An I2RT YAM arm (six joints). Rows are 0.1 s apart.
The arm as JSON. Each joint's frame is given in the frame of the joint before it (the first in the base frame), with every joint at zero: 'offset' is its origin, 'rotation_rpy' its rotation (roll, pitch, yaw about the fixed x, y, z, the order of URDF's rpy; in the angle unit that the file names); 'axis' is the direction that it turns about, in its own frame. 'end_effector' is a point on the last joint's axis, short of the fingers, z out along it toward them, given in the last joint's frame.
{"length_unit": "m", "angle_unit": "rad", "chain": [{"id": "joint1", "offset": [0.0, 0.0, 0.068], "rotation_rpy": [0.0, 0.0, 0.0], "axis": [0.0, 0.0, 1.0]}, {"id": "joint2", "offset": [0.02, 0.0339, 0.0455], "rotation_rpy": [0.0, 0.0, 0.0], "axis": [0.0, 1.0, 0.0]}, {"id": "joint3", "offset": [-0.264, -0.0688, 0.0], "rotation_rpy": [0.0, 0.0, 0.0], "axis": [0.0, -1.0, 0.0]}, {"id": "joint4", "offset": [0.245, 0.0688, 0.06], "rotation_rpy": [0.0, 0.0, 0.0], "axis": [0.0, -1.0, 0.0]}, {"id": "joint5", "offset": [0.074, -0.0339, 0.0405], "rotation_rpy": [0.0, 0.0, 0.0], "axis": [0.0, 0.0, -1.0]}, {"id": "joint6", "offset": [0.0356, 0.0, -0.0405], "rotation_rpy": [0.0, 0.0, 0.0], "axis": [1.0, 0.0, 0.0]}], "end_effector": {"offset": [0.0, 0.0, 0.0], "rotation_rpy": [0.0, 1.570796, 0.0]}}
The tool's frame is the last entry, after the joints.
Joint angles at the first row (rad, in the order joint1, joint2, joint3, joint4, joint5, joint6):
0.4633 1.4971 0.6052 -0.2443 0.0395 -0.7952
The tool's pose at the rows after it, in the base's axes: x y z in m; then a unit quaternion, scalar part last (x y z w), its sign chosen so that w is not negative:
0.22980, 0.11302, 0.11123, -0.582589, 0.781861, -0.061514, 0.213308
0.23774, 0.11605, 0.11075, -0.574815, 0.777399, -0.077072, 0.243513
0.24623, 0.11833, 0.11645, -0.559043, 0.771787, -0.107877, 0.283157
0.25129, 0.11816, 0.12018, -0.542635, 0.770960, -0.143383, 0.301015
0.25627, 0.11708, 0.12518, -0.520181, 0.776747, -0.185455, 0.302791
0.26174, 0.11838, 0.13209, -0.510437, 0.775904, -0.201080, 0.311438
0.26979, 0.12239, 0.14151, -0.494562, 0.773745, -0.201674, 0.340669
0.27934, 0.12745, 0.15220, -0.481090, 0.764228, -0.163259, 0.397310
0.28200, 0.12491, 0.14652, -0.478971, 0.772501, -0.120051, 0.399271
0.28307, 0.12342, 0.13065, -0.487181, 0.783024, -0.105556, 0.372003
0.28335, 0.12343, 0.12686, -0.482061, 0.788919, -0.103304, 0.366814
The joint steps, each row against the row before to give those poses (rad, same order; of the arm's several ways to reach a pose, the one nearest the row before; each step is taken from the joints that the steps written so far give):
0.0000 0.0744 0.0004 0.0850 0.0053 -0.0324
-0.0004 0.0206 0.0000 0.0878 0.0206 0.0000
0.0000 -0.0004 0.0004 0.0927 0.0496 0.0008
0.0000 0.0000 0.0003 0.0519 0.0683 0.0003
0.0000 -0.0004 0.0153 0.0065 0.0923 0.0111
-0.0007 -0.0026 0.0229 0.0003 0.0309 0.0000
0.0000 0.0000 0.0260 0.0343 0.0000 0.0156
-0.0092 0.0007 0.0171 0.0851 -0.0896 0.0283
-0.0213 0.0198 0.0000 0.0046 -0.0893 0.0351
-0.0088 0.0512 0.0000 -0.0130 -0.0259 0.0038
0.0000 0.0133 0.0000 0.0008 0.0030 0.0156

